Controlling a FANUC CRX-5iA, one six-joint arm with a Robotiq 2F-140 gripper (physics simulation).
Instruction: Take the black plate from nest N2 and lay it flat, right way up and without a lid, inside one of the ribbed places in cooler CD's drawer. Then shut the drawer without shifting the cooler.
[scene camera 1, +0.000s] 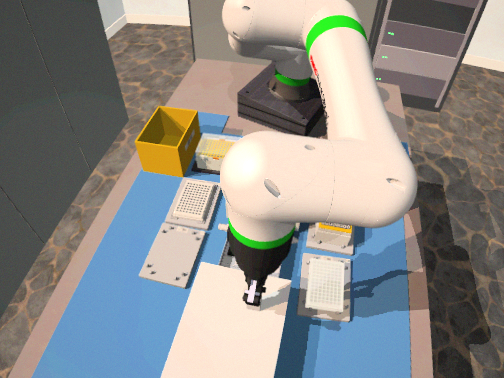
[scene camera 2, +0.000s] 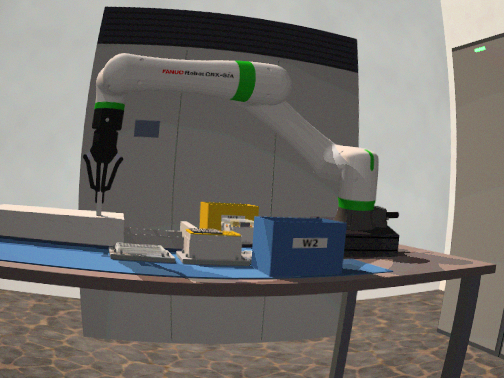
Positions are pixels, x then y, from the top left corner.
Scene:
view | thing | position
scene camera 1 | my gripper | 253, 306
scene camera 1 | yellow-topped tip box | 337, 234
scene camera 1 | white cooler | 216, 327
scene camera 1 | grey nest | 173, 252
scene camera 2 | my gripper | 98, 215

